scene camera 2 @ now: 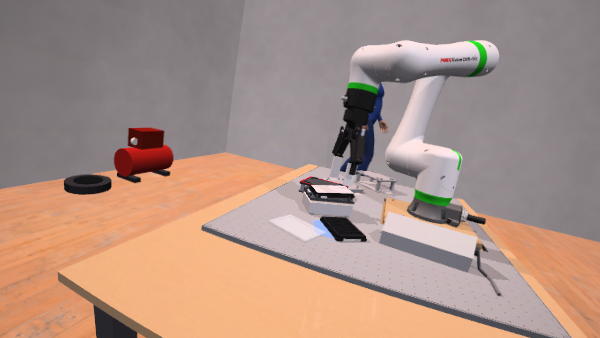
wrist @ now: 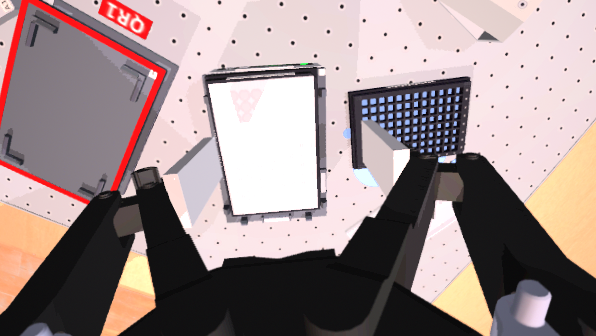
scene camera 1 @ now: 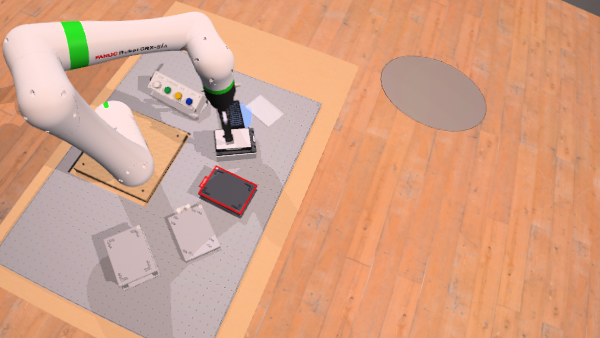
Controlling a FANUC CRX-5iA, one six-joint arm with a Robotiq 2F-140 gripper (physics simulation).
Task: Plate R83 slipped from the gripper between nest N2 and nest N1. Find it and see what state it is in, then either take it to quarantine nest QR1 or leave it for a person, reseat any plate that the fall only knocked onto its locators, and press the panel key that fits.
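Where they show: gripper, fingertip midpoint: (scene camera 2: 340,181) (wrist: 289,149); arm's base, origin of the base link: (scene camera 2: 427,215).
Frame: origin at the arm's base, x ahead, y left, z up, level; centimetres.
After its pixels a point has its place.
Observation:
A black well plate (scene camera 1: 235,114) @(x 21.9, y 35.9, z -0.1 cm) (scene camera 2: 343,228) @(x 19.8, y 35.9, z -0.4 cm) (wrist: 415,117) @(x 19.5, y 34.6, z -0.1 cm), probably R83, lies wells up on the table beside a nest. Blue liquid (scene camera 1: 246,114) @(x 24.8, y 39.1, z -1.5 cm) (scene camera 2: 324,229) (wrist: 367,177) @(x 27.9, y 35.9, z -1.4 cm) is spilled at its edge. A clear lid (scene camera 1: 266,110) @(x 30.4, y 44.7, z -0.7 cm) (scene camera 2: 296,227) @(x 29.4, y 45.0, z -0.7 cm) lies apart from it. A white-topped plate (scene camera 1: 233,138) (scene camera 2: 332,189) @(x 29.4, y 23.9, z 5.9 cm) (wrist: 272,150) @(x 29.4, y 23.6, z 5.9 cm) rests on a light nest (scene camera 1: 236,154) @(x 33.5, y 20.2, z 3.8 cm) (scene camera 2: 327,206) @(x 28.2, y 28.7, z 1.6 cm) and looks slightly tilted in scene camera 2. My gripper (scene camera 1: 227,127) @(x 27.5, y 23.8, z 9.2 cm) (scene camera 2: 343,173) @(x 27.5, y 23.8, z 9.2 cm) (wrist: 289,149) @(x 27.5, y 23.8, z 9.2 cm) is open and empty above that plate, one finger to each side. Red-rimmed QR1 (scene camera 1: 227,190) @(x 38.9, y 7.2, z 2.5 cm) (wrist: 75,105) @(x 37.4, y 7.7, z 2.5 cm) holds no plate.
The key panel (scene camera 1: 199,104) @(x 10.1, y 29.5, z 4.1 cm) (scene camera 2: 430,242) @(x -2.1, y 33.8, z 3.0 cm) has white, green, yellow and blue keys. Two light nests (scene camera 1: 194,232) @(x 38.0, y -10.4, z 0.1 cm) (scene camera 1: 131,256) @(x 27.9, y -28.5, z 4.3 cm) without plates stand beyond QR1. A person in blue (scene camera 2: 370,145) stands behind the arm. A red compressor (scene camera 2: 144,159) and a black ring (scene camera 2: 87,187) are on the floor.

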